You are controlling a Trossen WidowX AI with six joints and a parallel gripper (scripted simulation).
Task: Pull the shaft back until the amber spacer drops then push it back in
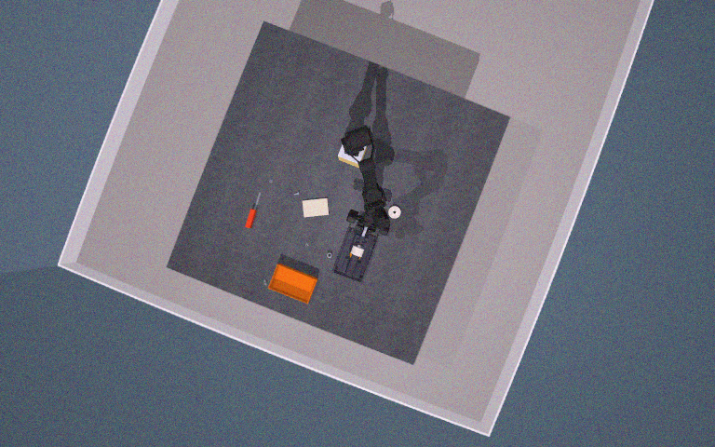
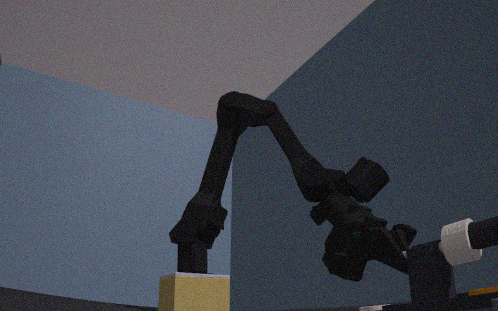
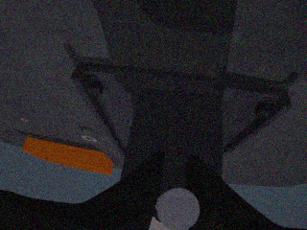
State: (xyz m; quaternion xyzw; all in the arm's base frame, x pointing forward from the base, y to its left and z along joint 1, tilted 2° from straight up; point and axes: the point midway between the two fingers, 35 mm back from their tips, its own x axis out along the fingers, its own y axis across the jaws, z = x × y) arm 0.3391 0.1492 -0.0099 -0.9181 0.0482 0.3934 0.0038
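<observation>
The pale grey shaft is 70 mm ahead of my gripper tip, 10 mm to the right of it and 20 mm above it. From my gripper tip the other things lie so: dark support block 120 mm ahead, 10 mm to the right, 10 mm below; white ring 140 mm behind, 120 mm to the left, 50 mm below; amber spacer 110 mm ahead, 10 mm to the right, 40 mm below.
</observation>
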